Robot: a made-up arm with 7 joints.
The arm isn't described. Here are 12 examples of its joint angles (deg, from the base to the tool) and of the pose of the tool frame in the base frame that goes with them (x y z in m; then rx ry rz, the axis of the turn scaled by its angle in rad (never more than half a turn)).
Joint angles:
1: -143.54 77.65 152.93 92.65 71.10 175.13 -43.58
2: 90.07 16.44 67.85 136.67 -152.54 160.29 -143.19
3: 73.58 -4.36 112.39 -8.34 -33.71 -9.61 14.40
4: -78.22 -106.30 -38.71 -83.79 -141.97 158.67 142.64
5: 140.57 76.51 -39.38 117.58 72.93 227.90 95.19
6: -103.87 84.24 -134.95 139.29 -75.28 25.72 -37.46
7: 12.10 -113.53 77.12 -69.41 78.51 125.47 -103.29
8: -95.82 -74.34 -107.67 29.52 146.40 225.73 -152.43
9: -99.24 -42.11 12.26 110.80 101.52 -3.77 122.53
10: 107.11 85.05 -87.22 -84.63 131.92 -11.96 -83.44
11: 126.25 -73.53 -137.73 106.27 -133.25 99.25 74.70
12: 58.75 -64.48 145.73 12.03 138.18 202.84 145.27
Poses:
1: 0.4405 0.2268 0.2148 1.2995 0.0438 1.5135
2: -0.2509 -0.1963 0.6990 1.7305 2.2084 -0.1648
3: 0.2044 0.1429 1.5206 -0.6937 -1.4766 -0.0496
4: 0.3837 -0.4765 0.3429 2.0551 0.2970 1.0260
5: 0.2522 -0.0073 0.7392 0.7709 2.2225 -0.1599
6: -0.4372 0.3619 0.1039 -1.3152 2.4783 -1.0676
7: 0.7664 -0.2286 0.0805 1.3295 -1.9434 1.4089
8: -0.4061 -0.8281 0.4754 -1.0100 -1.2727 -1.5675
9: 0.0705 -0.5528 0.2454 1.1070 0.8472 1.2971
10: -0.2690 -0.7553 0.6322 -0.6531 0.7241 1.8416
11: 0.2472 0.6563 0.6876 0.6513 0.9411 1.0500
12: 0.4834 0.4850 0.9732 -0.2639 -1.6539 0.2691
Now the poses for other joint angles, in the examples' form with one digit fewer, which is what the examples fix.
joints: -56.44 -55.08 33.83 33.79 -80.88 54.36 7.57
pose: 0.653 -0.706 0.976 1.886 -0.313 0.772
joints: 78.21 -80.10 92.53 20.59 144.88 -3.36 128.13
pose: 0.030 1.057 0.800 -1.048 0.548 -2.046
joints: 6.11 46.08 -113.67 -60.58 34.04 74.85 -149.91
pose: -0.538 0.315 0.976 -0.424 -0.595 -1.073
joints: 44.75 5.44 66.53 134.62 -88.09 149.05 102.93
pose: -0.256 0.214 0.837 -0.915 -1.797 0.503
